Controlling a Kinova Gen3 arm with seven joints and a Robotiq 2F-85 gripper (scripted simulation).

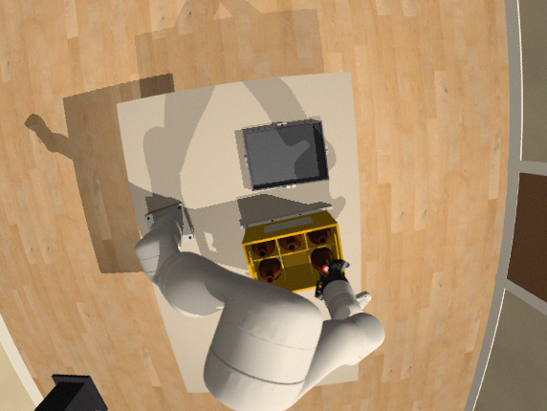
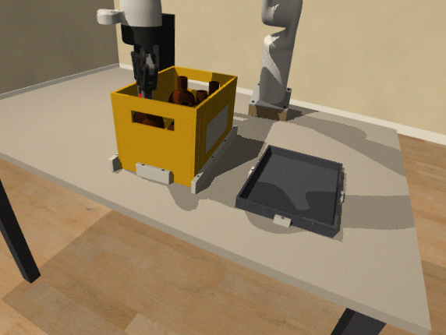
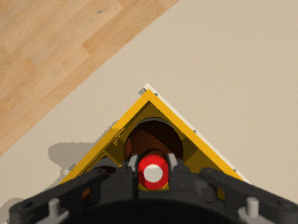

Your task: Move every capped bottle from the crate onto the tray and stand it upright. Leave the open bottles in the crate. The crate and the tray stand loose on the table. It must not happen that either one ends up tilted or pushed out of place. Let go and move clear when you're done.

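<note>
Right now the yellow crate is 9 cm behind my hand, 8 cm below it and 4 cm to the left of it. The rest, counted from my hand: dark grey tray 33 cm to the left, 15 cm below, 7 cm behind.
</note>
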